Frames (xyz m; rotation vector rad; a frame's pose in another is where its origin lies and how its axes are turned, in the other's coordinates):
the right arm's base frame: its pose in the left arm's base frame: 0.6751 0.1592 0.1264 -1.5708 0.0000 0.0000
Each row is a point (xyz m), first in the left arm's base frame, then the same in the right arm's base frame.
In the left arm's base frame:
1: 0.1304 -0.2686 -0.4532
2: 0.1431 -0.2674 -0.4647
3: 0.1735 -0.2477 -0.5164
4: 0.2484 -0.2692 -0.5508
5: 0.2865 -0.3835 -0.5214
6: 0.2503 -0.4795 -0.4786
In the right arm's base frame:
1: -0.5447 0.5796 -0.4278
2: -0.5320 0.5911 -0.4266
3: -0.5016 0.6428 -0.4069
4: -0.4267 0.6772 -0.4284
5: -0.3886 0.6478 -0.5427
6: -0.4248 0.6050 -0.6387

